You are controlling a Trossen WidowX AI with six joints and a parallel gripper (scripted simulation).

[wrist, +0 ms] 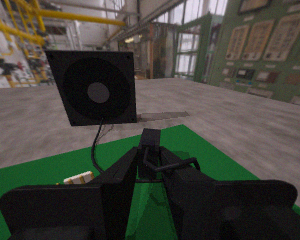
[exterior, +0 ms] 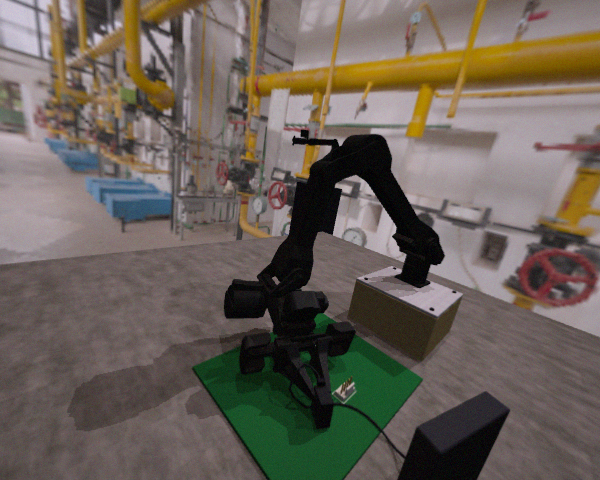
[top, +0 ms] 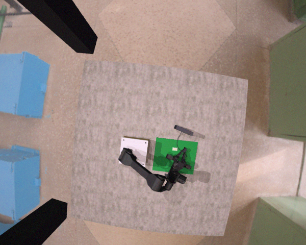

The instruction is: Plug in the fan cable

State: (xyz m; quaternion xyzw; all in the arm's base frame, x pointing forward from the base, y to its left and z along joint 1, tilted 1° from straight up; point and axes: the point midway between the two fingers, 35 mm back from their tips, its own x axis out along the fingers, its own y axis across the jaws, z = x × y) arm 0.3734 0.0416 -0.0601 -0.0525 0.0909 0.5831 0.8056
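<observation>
The black fan plug is 1 cm to the left of my gripper tip and 1 cm below it. From my gripper tip the other things lie so: black fan: 13 cm to the left, 4 cm behind, 3 cm above; then green board: 6 cm to the right, 5 cm below, 5 cm behind; then four-pin header: 6 cm behind, 3 cm below.
</observation>
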